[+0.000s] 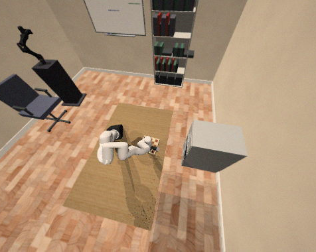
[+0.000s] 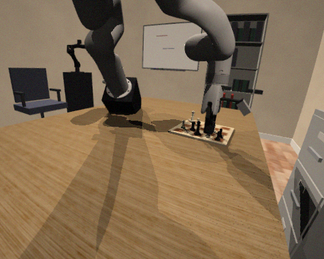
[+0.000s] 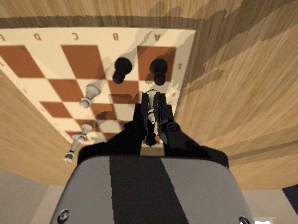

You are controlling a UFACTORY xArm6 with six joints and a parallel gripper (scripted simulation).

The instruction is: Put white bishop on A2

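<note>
The black piece is 40 mm behind my hand, 10 mm to the left of it and 10 mm below it. Also, from my hand: white chess piece (170 mm to the left, 80 mm behind, 10 mm below); then chessboard (80 mm to the left, 40 mm below, 20 mm behind).
</note>
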